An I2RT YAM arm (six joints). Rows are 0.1 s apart.
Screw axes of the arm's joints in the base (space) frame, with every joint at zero. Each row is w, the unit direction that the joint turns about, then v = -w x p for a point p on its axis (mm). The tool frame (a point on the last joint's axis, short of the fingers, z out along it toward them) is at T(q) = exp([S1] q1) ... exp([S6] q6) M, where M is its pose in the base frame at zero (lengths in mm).
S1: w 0 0 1 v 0 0 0
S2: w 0 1 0 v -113.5 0 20
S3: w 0 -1 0 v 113.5 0 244
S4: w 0 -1 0 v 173.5 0 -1
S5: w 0 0 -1 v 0 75 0
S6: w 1 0 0 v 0 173.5 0
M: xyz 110.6 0 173.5 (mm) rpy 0 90 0 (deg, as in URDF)
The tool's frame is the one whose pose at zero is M.
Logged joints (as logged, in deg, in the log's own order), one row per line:
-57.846 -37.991 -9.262 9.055 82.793 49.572
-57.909 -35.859 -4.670 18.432 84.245 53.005
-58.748 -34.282 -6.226 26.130 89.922 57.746
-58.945 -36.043 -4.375 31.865 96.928 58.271
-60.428 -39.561 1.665 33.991 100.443 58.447
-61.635 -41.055 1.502 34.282 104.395 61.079
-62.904 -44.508 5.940 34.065 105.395 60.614
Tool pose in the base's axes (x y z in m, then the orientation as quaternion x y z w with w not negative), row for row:
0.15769 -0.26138 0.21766 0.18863 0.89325 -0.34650 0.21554
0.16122 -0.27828 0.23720 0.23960 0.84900 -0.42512 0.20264
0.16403 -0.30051 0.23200 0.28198 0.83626 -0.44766 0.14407
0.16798 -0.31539 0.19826 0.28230 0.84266 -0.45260 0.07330
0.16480 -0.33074 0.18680 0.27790 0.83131 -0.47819 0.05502
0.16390 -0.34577 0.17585 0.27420 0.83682 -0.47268 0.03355
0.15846 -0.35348 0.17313 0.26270 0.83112 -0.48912 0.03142
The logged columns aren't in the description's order. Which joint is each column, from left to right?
Columns, left to right: q1, q6, q4, q5, q2, q3.
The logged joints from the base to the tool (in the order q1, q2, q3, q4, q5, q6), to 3 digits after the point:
-57.846 82.793 49.572 -9.262 9.055 -37.991
-57.909 84.245 53.005 -4.670 18.432 -35.859
-58.748 89.922 57.746 -6.226 26.130 -34.282
-58.945 96.928 58.271 -4.375 31.865 -36.043
-60.428 100.443 58.447 1.665 33.991 -39.561
-61.635 104.395 61.079 1.502 34.282 -41.055
-62.904 105.395 60.614 5.940 34.065 -44.508

